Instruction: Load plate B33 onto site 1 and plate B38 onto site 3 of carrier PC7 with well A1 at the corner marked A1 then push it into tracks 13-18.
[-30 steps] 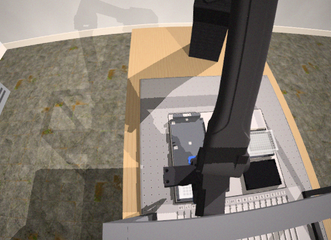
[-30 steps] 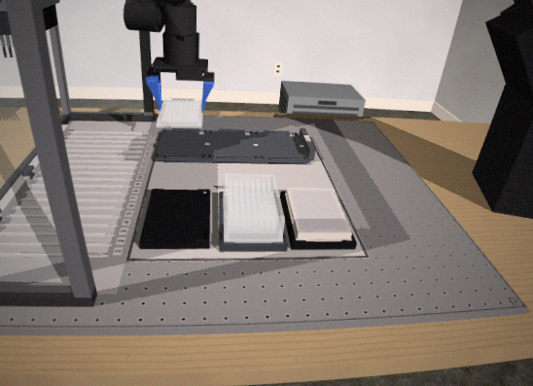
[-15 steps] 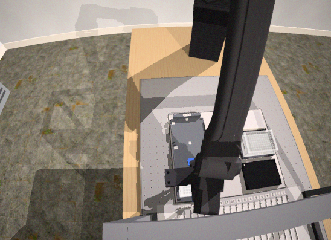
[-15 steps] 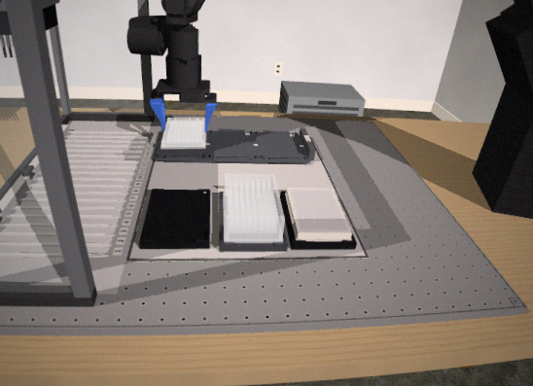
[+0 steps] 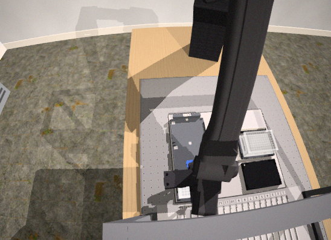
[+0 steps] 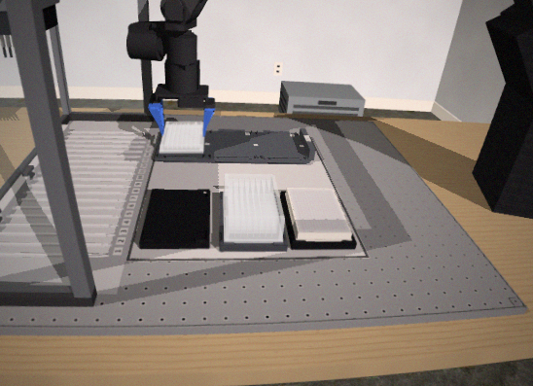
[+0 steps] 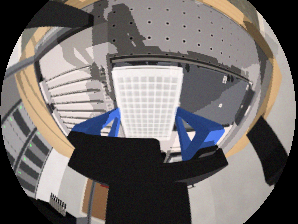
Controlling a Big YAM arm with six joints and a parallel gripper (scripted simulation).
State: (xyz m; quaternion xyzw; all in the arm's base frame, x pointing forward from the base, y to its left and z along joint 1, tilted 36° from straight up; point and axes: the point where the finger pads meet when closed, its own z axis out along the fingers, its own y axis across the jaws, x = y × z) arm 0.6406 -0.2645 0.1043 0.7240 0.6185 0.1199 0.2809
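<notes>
Right now the white 96-well plate B38 is 1 cm below my hand. Also, from my hand: nest S3: 6 cm ahead, 25 cm to the left, 3 cm below; then dark plate carrier PC7: 10 cm behind, 3 cm to the left, 2 cm below; then nest S1: 16 cm behind, 31 cm to the left, 3 cm below.
</notes>
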